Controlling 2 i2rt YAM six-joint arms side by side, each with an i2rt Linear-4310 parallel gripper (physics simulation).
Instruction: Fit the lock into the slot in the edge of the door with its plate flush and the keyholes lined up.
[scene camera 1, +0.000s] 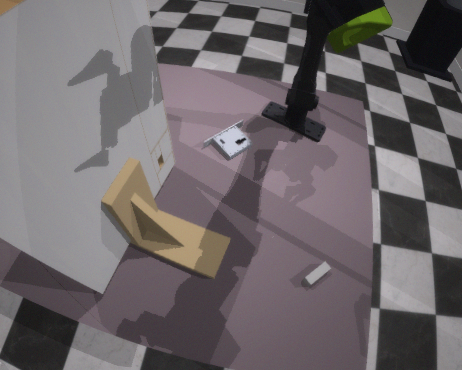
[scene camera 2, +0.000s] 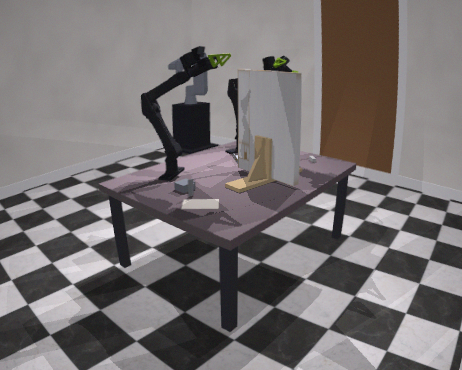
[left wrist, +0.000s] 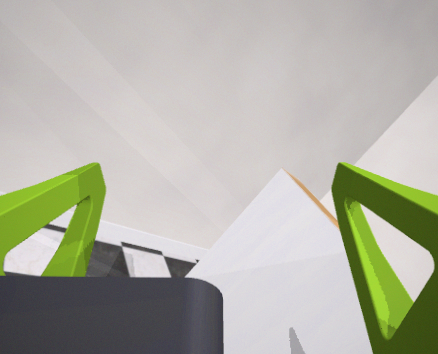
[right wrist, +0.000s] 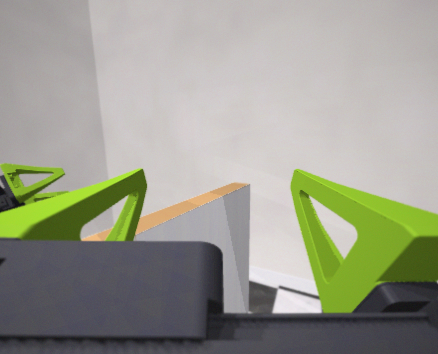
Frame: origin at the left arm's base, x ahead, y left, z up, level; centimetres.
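Seen in the pictures: left gripper, fingertip midpoint: (scene camera 2: 292, 67) (left wrist: 218, 175) (right wrist: 67, 183); right gripper, fingertip midpoint: (scene camera 2: 228, 54) (right wrist: 218, 177); left arm's base at its link origin: (scene camera 1: 293, 121); right arm's base at its link origin: (scene camera 2: 172, 174).
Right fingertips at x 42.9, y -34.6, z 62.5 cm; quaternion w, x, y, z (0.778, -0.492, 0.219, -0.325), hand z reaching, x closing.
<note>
Pixels of each thing's middle, then the offset from my right fingertips to it. "spot": a spot on its surface instead. Level surfaces: height alone.
- silvery lock at the middle of its body: (scene camera 1: 232, 141) dz -61.4, dx -24.1, dy +23.4 cm
- tall white door at the middle of its body: (scene camera 1: 94, 153) (scene camera 2: 267, 123) dz -34.3, dx +9.6, dy +16.2 cm
- slot at a spot on its surface: (scene camera 1: 160, 160) spot: dz -54.2, dx -4.7, dy +14.7 cm
- small white block at the middle of its body: (scene camera 1: 316, 274) (scene camera 2: 312, 159) dz -61.4, dx -2.3, dy +59.3 cm
- table at its surface level: dz -62.5 cm
- grey-blue object at the middle of its body: (scene camera 2: 184, 185) dz -60.7, dx +1.6, dy -24.7 cm
- pale flat slab at the middle of its body: (scene camera 2: 200, 203) dz -62.5, dx +20.8, dy -26.3 cm
The silvery lock (scene camera 1: 231, 142) lies flat on the table, its plate standing along its upper left side. The tall white door (scene camera 1: 55, 125) (scene camera 2: 277, 115) (left wrist: 280, 260) (right wrist: 190, 245) stands upright. A slot (scene camera 1: 160, 160) (scene camera 2: 245, 151) shows low in its edge, apart from the lock. My left gripper (scene camera 2: 282, 63) (left wrist: 218, 175) is open and empty, high beyond the door's top in scene camera 2; one finger shows at the top of scene camera 1. My right gripper (scene camera 2: 227, 57) (right wrist: 218, 177) is open and empty, high to the left of the door in scene camera 2. The keyholes' alignment cannot be judged.
A wooden bracket (scene camera 1: 200, 245) (scene camera 2: 250, 182) stands against the door. A small white block (scene camera 1: 317, 273) (scene camera 2: 312, 159) lies on the table (scene camera 1: 310, 325) (scene camera 2: 150, 200). In scene camera 2, a grey-blue object (scene camera 2: 183, 186) and a pale flat slab (scene camera 2: 200, 204) lie near the front.
</note>
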